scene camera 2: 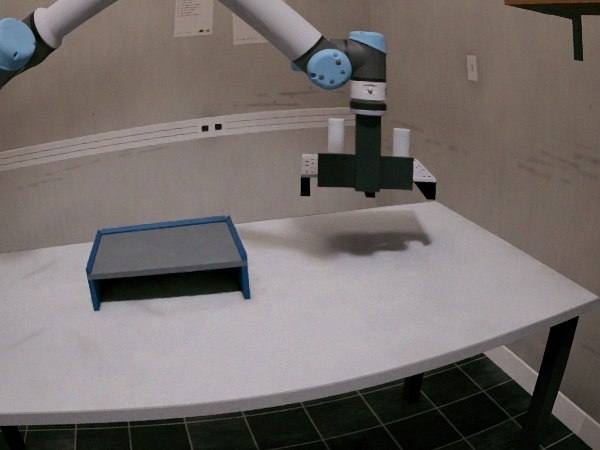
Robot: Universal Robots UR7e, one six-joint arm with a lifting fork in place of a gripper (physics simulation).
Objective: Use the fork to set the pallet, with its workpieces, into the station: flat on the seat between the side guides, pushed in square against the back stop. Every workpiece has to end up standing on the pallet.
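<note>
The fork (368, 172) hangs from the arm on the right, with its dark back plate towards the camera. It carries the white, perforated pallet (424, 172), which is raised well above the table and looks about level; the tines are hidden behind the plate. One white cylindrical workpiece (336, 135) stands upright left of the mast, and another workpiece (401, 142) stands upright right of it. Their bases and the pallet's middle are hidden by the fork. The station (167, 250) stands on the left, its grey seat bare between blue side guides, with a blue back stop (165, 224) at the rear.
The white table (310, 345) bears the station, and the shadow of the fork and pallet falls on it at the back right. The wall with a cable duct (280, 121) is behind. A brown shelf (555, 7) juts out at the top right.
</note>
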